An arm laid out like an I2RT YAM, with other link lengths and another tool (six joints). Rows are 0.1 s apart.
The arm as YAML. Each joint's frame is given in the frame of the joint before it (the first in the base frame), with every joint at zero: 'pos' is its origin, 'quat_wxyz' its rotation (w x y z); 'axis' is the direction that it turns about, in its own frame. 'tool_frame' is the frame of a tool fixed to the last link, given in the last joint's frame.
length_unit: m
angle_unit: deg
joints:
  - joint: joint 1
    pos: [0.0, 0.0, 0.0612]
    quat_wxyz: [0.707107, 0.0, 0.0, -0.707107]
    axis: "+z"
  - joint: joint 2
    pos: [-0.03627, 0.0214, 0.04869]
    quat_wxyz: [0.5, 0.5, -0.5, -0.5]
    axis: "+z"
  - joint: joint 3
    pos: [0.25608, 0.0, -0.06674]
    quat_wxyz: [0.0, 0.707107, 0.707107, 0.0]
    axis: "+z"
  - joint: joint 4
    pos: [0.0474, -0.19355, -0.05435]
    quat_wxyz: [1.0, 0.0, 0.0, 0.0]
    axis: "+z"
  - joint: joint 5
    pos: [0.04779, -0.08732, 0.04]
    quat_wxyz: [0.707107, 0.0, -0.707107, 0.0]
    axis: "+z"
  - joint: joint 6
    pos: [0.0, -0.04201, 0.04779]
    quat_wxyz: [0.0, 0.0, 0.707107, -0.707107]
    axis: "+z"
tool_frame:
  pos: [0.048, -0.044, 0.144]
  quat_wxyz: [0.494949, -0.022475, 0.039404, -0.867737]
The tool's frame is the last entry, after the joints.
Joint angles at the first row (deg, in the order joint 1, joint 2, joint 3, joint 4, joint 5, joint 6):
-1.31 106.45 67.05 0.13 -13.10 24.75
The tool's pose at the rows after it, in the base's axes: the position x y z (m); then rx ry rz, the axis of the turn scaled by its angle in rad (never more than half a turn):
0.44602 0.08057 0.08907 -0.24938 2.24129 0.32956
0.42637 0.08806 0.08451 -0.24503 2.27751 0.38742
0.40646 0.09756 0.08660 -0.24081 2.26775 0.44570
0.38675 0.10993 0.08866 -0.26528 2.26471 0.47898
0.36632 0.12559 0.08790 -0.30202 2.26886 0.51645
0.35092 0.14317 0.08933 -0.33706 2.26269 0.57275
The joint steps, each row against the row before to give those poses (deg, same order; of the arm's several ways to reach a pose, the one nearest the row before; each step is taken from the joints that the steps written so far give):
0.07 -1.67 -3.17 0.44 -1.19 1.03
0.17 -1.95 -2.77 -1.62 -1.93 0.96
0.42 -3.42 -5.37 2.26 -2.07 1.57
1.47 -3.49 -4.06 0.62 -0.74 0.59
2.22 -2.94 -3.61 0.32 -0.54 0.56
2.35 -1.71 -2.49 0.97 -1.25 1.18

